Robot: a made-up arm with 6 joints. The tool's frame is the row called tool. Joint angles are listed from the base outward.
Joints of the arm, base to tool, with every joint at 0 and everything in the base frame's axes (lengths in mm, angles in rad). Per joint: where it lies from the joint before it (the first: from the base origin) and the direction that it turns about. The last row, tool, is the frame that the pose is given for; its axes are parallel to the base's.
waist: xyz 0 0 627.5 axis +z
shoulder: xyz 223.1 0 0 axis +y
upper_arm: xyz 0 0 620.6 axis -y
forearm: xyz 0 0 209.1 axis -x
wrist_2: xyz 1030.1 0 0 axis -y
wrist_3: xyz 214.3 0 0 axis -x
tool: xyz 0 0 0
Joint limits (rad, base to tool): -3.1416..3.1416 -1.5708..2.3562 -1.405..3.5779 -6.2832..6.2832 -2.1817..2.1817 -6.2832..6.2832
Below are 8 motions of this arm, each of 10 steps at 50 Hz.
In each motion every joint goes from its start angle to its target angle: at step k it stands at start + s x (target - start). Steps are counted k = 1, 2, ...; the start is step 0. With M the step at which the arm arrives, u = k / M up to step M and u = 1 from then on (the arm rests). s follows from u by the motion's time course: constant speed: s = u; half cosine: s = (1 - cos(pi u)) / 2; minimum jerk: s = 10 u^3 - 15 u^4 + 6 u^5.
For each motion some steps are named. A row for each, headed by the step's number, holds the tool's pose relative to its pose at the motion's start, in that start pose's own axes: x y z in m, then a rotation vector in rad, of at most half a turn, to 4 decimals.
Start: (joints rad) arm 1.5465 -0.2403 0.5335 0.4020 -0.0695 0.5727
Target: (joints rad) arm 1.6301 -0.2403 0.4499 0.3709 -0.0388 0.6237
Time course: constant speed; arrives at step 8
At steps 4, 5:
4: 0.0091 0.0613 0.0043 0.0158 -0.0163 0.0454
5: 0.0108 0.0768 0.0058 0.0197 -0.0205 0.0567

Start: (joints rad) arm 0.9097 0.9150 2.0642 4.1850 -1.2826 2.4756
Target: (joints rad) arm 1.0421 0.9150 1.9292 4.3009 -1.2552 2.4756
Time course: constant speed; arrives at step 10
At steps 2, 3, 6, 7, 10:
2: 0.0095 0.0275 -0.0273 0.0280 0.0118 0.0003
3: 0.0147 0.0417 -0.0405 0.0421 0.0174 0.0009
6: 0.0318 0.0866 -0.0783 0.0847 0.0334 0.0045
7: 0.0381 0.1022 -0.0903 0.0990 0.0384 0.0063
10: 0.0586 0.1510 -0.1243 0.1420 0.0523 0.0134

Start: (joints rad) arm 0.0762 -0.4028 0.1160 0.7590 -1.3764 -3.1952
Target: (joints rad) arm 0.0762 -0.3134 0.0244 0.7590 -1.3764 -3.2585
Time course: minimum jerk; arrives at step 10
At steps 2, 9, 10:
2: 0.0090 -0.0081 -0.0016 -0.0034 -0.0077 -0.0010
9: 0.1522 -0.1391 -0.0107 -0.0585 -0.1317 -0.0127
10: 0.1534 -0.1403 -0.0106 -0.0590 -0.1328 -0.0128

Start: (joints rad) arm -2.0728 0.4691 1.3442 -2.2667 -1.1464 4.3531
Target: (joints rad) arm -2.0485 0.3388 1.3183 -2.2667 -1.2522 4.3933
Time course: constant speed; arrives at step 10
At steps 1, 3, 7, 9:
1: 0.0108 -0.0173 -0.0081 -0.0097 -0.0022 -0.0189
3: 0.0317 -0.0525 -0.0242 -0.0292 -0.0064 -0.0566
7: 0.0704 -0.1243 -0.0555 -0.0688 -0.0143 -0.1318
9: 0.0882 -0.1610 -0.0707 -0.0889 -0.0180 -0.1693

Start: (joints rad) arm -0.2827 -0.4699 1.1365 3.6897 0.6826 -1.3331
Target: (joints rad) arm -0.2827 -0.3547 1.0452 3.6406 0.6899 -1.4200
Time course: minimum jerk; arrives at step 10
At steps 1, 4, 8, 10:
1: 0.0018 0.0011 0.0018 0.0005 -0.0013 0.0013
4: 0.0633 0.0440 0.0661 0.0184 -0.0481 0.0491
8: 0.1742 0.1416 0.1991 0.0555 -0.1369 0.1514
10: 0.1836 0.1513 0.2116 0.0590 -0.1448 0.1613

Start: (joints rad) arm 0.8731 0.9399 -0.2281 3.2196 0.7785 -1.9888
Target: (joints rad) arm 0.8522 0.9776 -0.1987 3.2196 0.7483 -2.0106
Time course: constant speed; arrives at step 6
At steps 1, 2, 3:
1: 0.0036 -0.0044 -0.0027 0.0068 -0.0027 -0.0027
2: 0.0071 -0.0089 -0.0054 0.0136 -0.0054 -0.0054
3: 0.0107 -0.0133 -0.0081 0.0204 -0.0080 -0.0081

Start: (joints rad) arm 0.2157 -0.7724 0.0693 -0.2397 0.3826 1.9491
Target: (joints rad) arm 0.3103 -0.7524 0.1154 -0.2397 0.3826 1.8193
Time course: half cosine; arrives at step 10
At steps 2, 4, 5, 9, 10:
2: 0.0012 -0.0030 0.0033 0.0211 -0.0028 -0.0022
4: 0.0044 -0.0110 0.0116 0.0762 -0.0103 -0.0077
5: 0.0064 -0.0160 0.0166 0.1103 -0.0150 -0.0110
9: 0.0120 -0.0317 0.0313 0.2154 -0.0294 -0.0205
10: 0.0123 -0.0325 0.0321 0.2208 -0.0301 -0.0209

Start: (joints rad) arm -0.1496 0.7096 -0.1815 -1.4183 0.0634 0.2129
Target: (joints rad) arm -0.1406 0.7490 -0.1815 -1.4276 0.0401 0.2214
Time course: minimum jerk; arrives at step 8
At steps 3, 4, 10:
3: 0.0085 -0.0097 -0.0099 -0.0023 0.0116 -0.0082
4: 0.0153 -0.0177 -0.0180 -0.0042 0.0210 -0.0149
10: 0.0300 -0.0358 -0.0361 -0.0083 0.0420 -0.0299

